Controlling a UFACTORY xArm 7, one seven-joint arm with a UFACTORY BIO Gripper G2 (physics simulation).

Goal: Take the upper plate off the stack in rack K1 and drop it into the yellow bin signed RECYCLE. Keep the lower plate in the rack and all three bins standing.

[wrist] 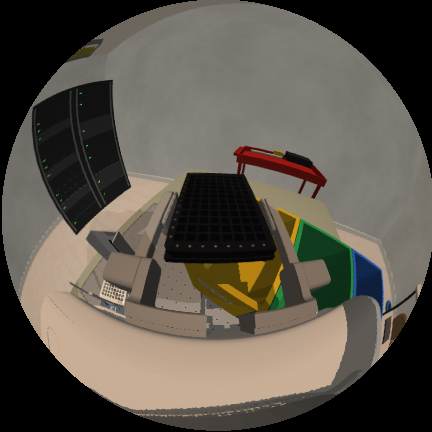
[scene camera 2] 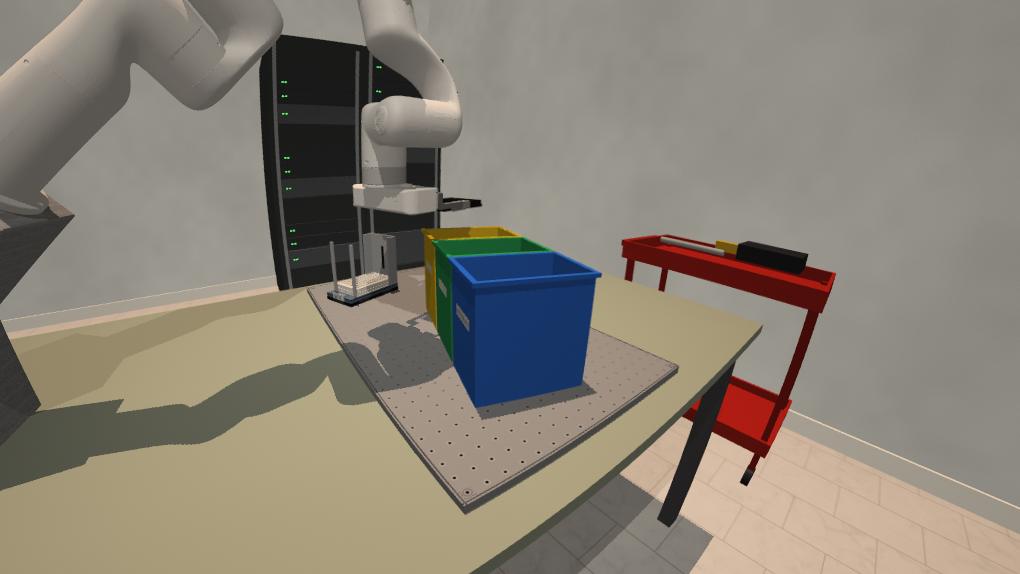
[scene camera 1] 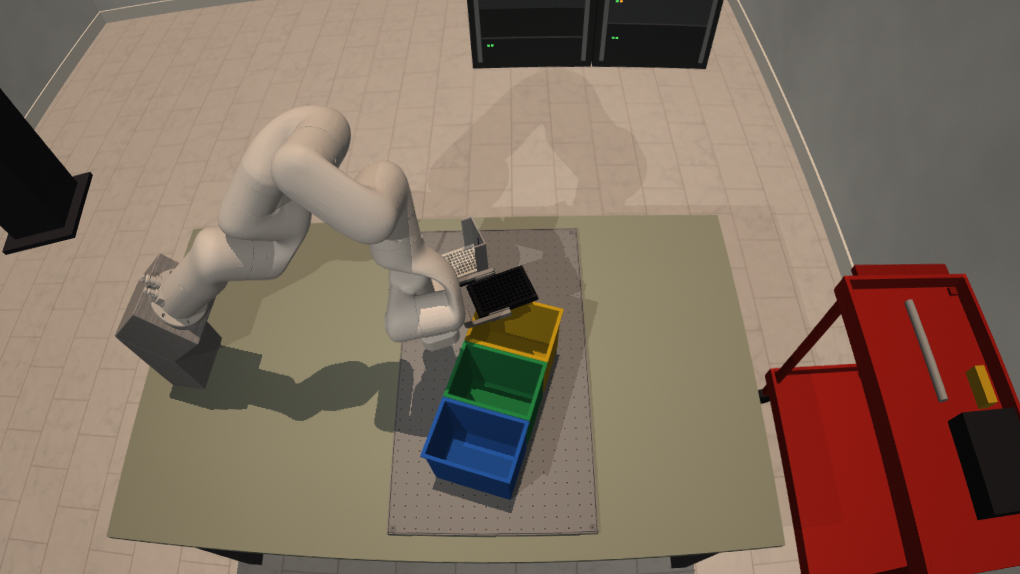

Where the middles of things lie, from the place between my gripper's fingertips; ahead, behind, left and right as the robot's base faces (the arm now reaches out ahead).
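Scene:
Yellow bin (scene camera 1: 532,330): my hand is 150 mm above it, 50 mm to the left of it and 10 mm short of it. Black plate (scene camera 1: 512,288): right at my hand. White plate (scene camera 1: 463,261): 210 mm below my hand, 230 mm to the left of it, 80 mm behind it. Green bin (scene camera 1: 507,383): 150 mm below my hand, 160 mm to the right of it, 50 mm behind it.

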